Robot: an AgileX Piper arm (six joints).
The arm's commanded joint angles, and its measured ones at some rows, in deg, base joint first. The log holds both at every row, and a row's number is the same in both.
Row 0, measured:
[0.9 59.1 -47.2 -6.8 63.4 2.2]
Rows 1 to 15, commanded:
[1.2 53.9 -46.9 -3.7 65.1 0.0]
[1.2 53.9 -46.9 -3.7 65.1 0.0]
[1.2 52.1 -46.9 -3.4 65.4 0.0]
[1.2 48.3 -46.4 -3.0 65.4 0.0]
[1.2 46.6 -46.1 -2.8 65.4 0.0]
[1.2 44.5 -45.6 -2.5 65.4 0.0]
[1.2 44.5 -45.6 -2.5 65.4 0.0]
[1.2 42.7 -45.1 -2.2 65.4 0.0]
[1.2 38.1 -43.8 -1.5 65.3 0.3]
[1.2 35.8 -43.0 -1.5 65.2 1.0]
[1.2 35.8 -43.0 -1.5 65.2 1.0]
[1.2 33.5 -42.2 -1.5 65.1 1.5]
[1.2 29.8 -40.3 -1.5 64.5 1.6]
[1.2 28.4 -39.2 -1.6 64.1 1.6]
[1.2 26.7 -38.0 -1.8 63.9 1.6]
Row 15, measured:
[1.1 30.9 -40.7 -1.5 64.9 1.4]
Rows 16 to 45, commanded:
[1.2 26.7 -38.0 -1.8 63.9 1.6]
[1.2 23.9 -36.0 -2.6 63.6 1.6]
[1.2 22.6 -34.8 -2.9 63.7 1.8]
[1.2 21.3 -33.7 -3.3 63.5 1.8]
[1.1 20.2 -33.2 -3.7 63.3 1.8]
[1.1 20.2 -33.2 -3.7 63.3 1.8]
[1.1 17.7 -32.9 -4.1 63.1 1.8]
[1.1 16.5 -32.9 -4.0 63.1 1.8]
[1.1 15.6 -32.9 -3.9 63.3 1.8]
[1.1 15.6 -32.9 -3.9 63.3 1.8]
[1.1 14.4 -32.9 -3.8 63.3 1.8]
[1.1 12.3 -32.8 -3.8 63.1 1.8]
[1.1 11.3 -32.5 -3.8 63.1 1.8]
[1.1 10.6 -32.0 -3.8 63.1 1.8]
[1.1 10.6 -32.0 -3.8 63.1 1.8]
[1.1 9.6 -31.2 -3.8 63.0 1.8]
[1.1 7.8 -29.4 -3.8 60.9 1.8]
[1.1 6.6 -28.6 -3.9 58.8 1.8]
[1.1 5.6 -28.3 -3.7 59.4 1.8]
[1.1 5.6 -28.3 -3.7 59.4 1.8]
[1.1 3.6 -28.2 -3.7 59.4 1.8]
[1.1 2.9 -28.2 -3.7 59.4 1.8]
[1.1 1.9 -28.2 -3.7 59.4 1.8]
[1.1 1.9 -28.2 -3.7 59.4 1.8]
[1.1 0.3 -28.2 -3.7 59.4 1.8]
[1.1 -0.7 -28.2 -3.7 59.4 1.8]
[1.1 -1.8 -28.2 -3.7 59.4 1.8]
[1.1 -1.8 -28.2 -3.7 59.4 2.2]
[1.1 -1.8 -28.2 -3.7 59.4 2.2]
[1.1 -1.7 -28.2 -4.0 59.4 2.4]
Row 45, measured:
[1.1 -0.1 -28.4 -3.3 59.9 1.8]
